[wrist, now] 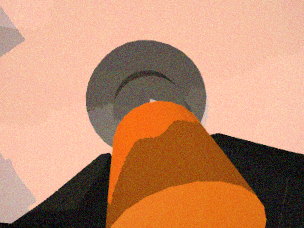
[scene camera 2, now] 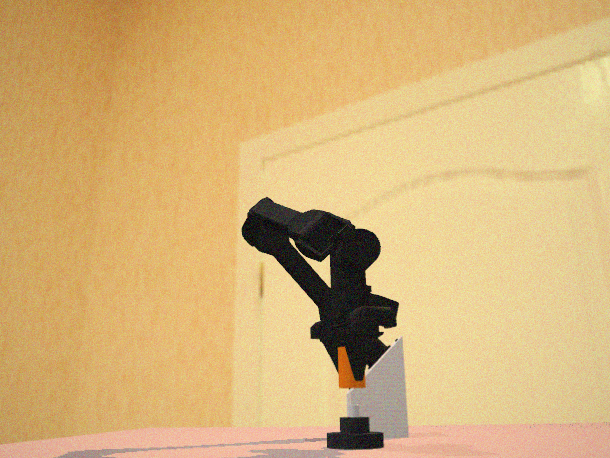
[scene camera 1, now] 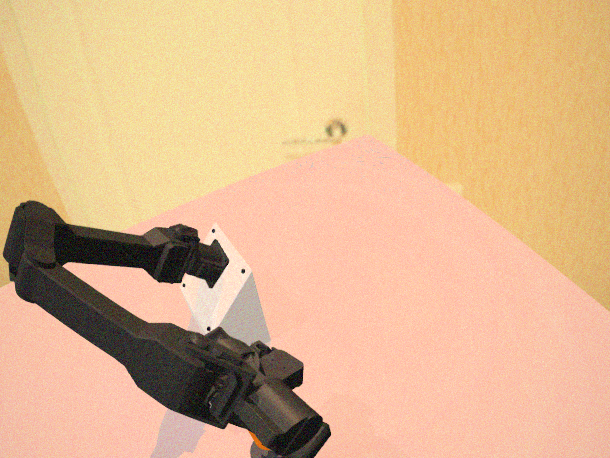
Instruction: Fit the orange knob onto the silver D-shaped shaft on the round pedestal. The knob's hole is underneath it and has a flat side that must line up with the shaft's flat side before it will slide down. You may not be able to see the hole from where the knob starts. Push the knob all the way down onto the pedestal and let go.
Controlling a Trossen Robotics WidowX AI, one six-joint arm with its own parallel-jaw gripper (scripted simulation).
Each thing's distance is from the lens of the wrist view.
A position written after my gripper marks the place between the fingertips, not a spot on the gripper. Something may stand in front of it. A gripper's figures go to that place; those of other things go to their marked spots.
my gripper (wrist: 162,154): 0.10 m
orange knob (wrist: 163,160): 0.06 m
round pedestal (wrist: 138,72): 0.17 m
The marked spots on the round pedestal and the orange knob are 0.11 m apart.
